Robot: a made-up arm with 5 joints. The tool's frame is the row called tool.
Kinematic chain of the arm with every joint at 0, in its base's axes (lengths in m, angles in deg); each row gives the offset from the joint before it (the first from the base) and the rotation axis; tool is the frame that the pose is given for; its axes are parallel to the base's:
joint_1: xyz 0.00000 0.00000 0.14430 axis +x
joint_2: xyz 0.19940 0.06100 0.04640 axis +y
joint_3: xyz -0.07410 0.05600 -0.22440 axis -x
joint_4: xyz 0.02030 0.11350 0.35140 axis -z
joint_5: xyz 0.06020 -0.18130 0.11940 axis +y
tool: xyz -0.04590 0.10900 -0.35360
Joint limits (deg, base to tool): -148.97..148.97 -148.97..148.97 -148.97..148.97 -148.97..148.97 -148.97..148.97
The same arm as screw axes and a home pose.
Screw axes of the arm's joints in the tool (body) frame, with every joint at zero. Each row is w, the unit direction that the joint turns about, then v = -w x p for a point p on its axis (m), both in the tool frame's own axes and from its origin. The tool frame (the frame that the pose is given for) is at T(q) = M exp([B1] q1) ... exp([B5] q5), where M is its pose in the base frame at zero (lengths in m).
B1: w 1 0 0 v 0 0.0608 0.1582
B2: w 0 1 0 v -0.1072 0 0.0395
B3: w -1 0 0 v 0 0.1172 -0.0412
B4: w 0 0 -1 v -0.0723 -0.0143 0
B5: w 0 1 0 v -0.3536 0 0.0459
M: xyz 0.1599 0.1582 0.0835 (m) rpy 0 0 0 (deg, as in URDF)
Joint limits (deg, base to tool): -148.97..148.97 -148.97..148.97 -148.97..148.97 -148.97..148.97 -148.97..148.97

